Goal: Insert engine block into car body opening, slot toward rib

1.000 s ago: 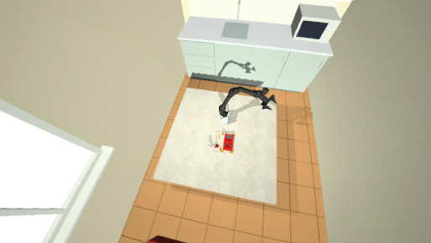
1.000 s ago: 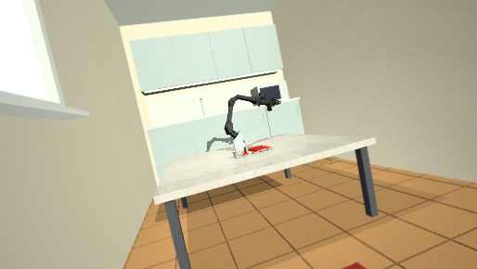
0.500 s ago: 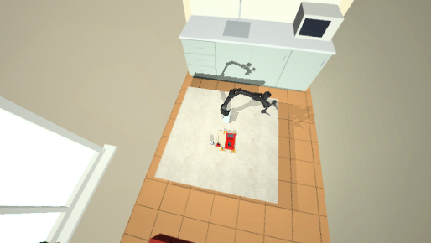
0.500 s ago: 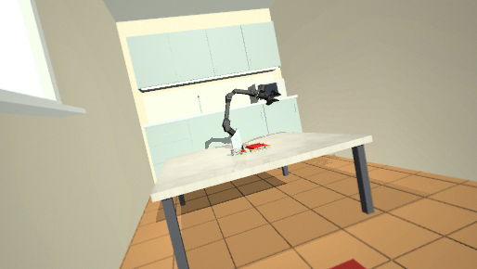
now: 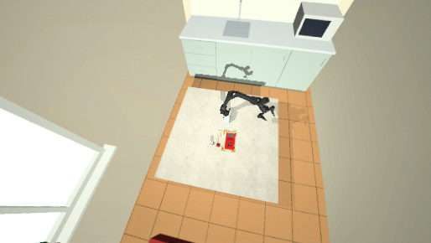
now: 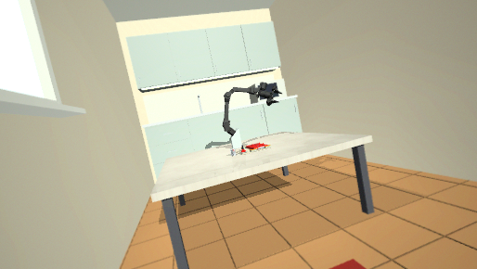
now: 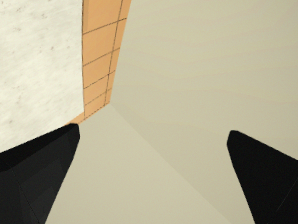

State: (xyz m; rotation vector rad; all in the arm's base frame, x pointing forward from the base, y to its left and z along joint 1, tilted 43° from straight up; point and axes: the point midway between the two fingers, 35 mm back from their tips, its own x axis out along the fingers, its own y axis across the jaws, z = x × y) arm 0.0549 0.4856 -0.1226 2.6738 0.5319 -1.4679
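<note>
Right now the engine block is 30 cm ahead of my gripper tip, 55 cm to the right of it and 33 cm below it.
</note>
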